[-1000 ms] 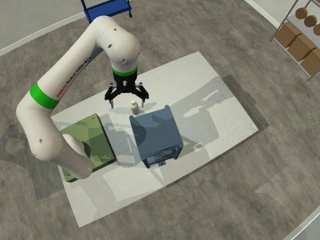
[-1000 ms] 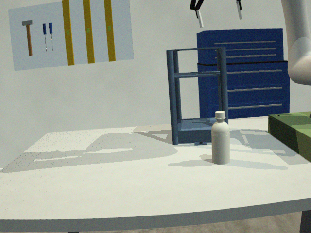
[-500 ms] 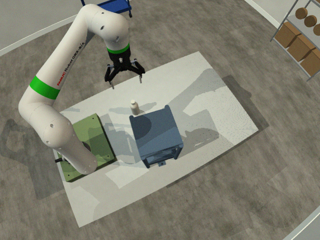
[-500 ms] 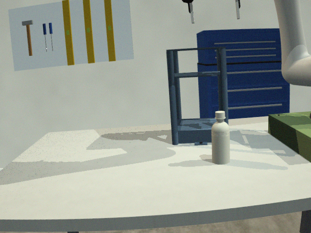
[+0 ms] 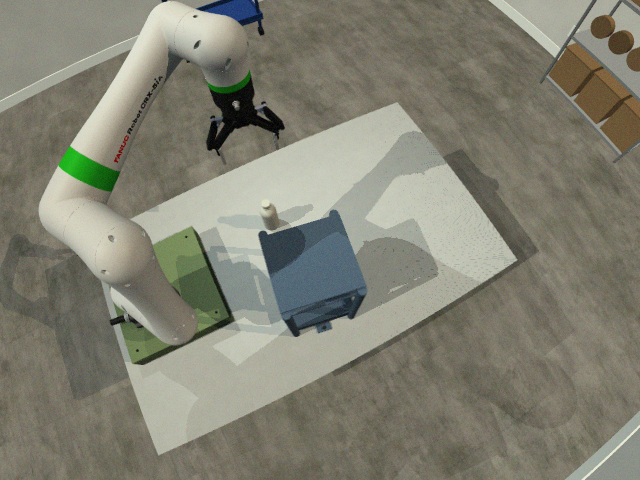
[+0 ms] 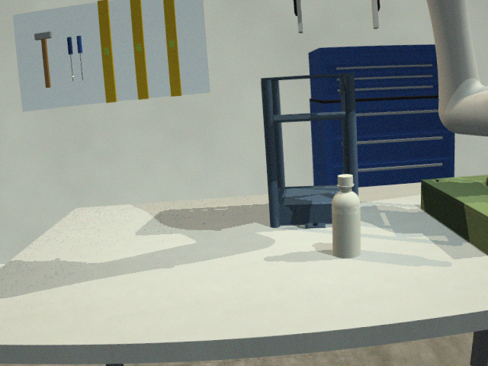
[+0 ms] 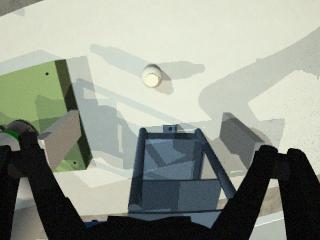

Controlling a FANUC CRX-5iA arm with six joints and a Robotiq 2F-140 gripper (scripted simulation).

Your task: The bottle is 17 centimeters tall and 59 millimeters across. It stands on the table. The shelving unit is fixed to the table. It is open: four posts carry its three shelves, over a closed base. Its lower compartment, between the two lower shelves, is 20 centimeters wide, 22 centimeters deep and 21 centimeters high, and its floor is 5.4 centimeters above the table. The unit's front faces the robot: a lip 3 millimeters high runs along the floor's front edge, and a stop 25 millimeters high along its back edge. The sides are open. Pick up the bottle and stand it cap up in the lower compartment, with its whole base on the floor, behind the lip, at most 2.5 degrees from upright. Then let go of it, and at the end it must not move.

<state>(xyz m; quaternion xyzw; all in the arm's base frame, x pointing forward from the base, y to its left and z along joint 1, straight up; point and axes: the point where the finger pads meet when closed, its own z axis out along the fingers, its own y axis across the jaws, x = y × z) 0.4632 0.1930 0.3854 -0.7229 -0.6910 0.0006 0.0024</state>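
Right now the bottle is 360 mm below my hand. Round my hand: shelving unit (320 mm to the right, 280 mm below, 60 mm ahead).
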